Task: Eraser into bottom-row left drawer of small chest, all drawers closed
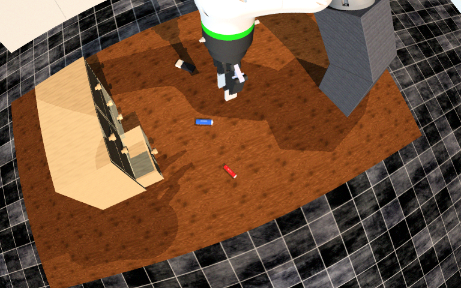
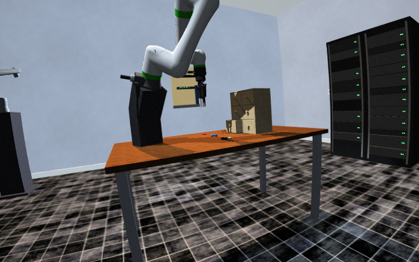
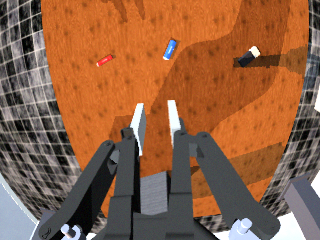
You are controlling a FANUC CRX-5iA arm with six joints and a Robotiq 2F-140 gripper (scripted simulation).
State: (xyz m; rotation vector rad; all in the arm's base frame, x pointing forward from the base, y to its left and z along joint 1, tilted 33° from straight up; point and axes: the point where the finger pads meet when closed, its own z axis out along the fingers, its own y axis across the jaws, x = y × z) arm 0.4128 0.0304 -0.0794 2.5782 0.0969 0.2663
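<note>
My gripper is now 40 mm short of the eraser, 250 mm to the left of it and 260 mm above it. Round my hand: red cylinder 50 mm ahead, 130 mm to the left, 260 mm below; then blue item 60 mm ahead, 30 mm to the right, 250 mm below.
</note>
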